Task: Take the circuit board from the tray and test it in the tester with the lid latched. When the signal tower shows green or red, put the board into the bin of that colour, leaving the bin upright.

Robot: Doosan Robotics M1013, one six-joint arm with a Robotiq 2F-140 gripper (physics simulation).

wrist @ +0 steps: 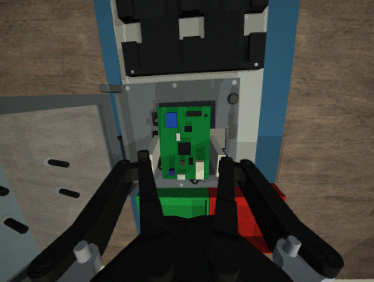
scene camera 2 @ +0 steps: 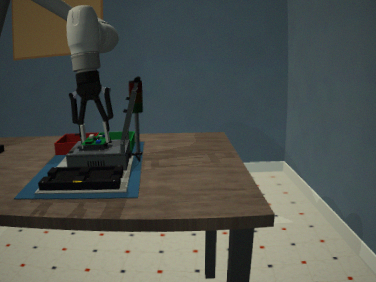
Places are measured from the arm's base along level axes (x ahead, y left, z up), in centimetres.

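Pixels of known places: gripper, fingertip midpoint: (wrist: 184, 143) (scene camera 2: 96, 143).
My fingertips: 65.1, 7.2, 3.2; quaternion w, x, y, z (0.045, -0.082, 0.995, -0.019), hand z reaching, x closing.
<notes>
For each thing: its top centre in the pictures, then the offset to it from my fingertips, as dx, dy, dz. "*": a spot on its surface instead. Level surfaces: height alone.
- green circuit board, middle of its top: (wrist: 184, 147) (scene camera 2: 95, 137) -0.1, -0.1, +1.8
- grey tester, surface spot: (wrist: 137, 102) * +8.0, -4.7, -1.1
- black tray, surface spot: (wrist: 195, 57) * +0.8, -12.7, -4.3
- red bin, middle of its top: (wrist: 243, 228) (scene camera 2: 77, 137) -15.4, +16.7, -2.4
- blue mat, its level: dz -6.9
- wooden table, its level: dz -7.1
My gripper (scene camera 2: 95, 143) (wrist: 184, 143) is shut on the green circuit board (scene camera 2: 92, 142) (wrist: 184, 135), with its pale fingertips at the board's long edges. The board is level over the socket area of the grey tester (scene camera 2: 97, 159) (wrist: 137, 102); whether it touches the socket is hard to tell. The tester's lid (scene camera 2: 129, 117) (wrist: 55, 125) stands open to one side. The black tray (scene camera 2: 80, 179) (wrist: 195, 57) shows no board in its visible part. The signal tower (scene camera 2: 136, 102) has dark red and green sections with no clear glow. The green bin (scene camera 2: 123, 135) (wrist: 172, 204) and red bin (scene camera 2: 64, 145) (wrist: 247, 220) are upright.
The bins stand side by side behind the tester. The tower's pole and the raised lid stand close beside the gripper in the scene view. A blue mat (scene camera 2: 30, 190) (wrist: 281, 60) lies under the tester and tray on the wooden table (scene camera 2: 195, 180) (wrist: 335, 100).
</notes>
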